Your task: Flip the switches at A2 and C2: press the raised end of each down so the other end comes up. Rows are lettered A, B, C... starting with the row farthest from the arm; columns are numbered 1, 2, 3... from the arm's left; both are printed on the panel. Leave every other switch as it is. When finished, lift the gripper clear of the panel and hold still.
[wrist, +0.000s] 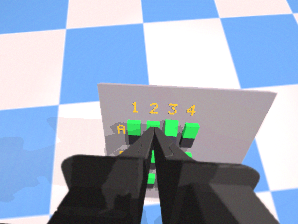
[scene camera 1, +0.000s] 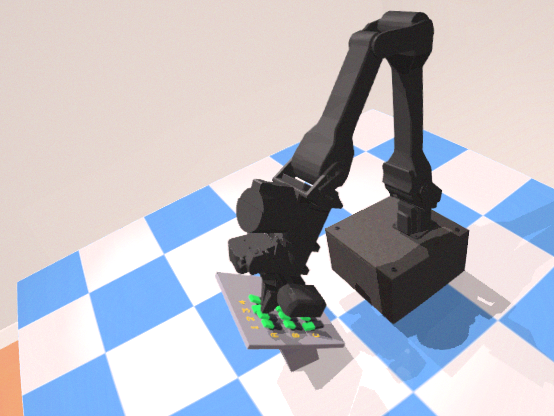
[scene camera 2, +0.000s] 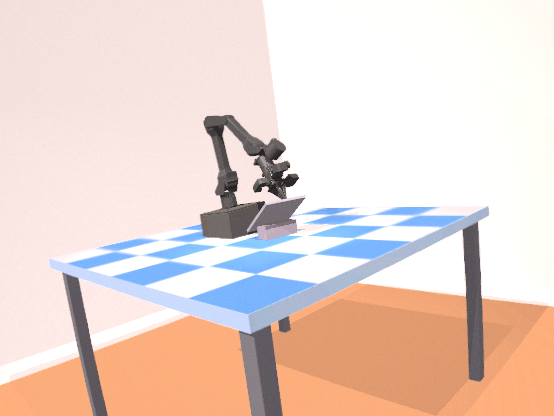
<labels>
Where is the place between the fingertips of my gripper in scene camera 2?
At 285,200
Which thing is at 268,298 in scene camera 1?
My gripper.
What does my gripper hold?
Nothing.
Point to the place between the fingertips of my gripper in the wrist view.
153,130
</labels>
